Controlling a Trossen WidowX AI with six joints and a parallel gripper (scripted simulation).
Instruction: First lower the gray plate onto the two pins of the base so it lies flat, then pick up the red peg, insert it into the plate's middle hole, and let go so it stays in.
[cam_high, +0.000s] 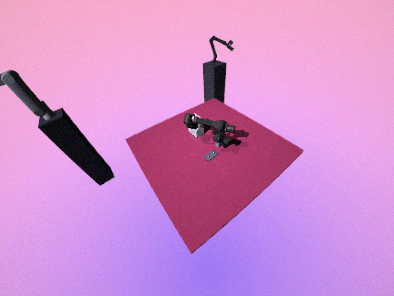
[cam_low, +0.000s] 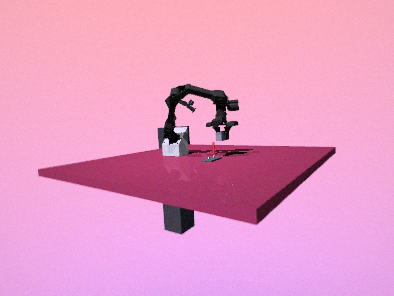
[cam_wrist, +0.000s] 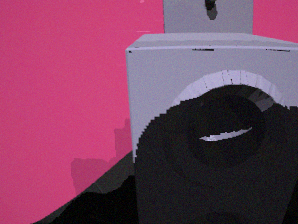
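Now: gripper tip 10 cm to the left of the gray base, 10 cm above it and 2 cm past it. The rest, counted from my gripper tip: red peg 12 cm behind, 10 cm to the left, 7 cm below; then gray plate 3 cm above.
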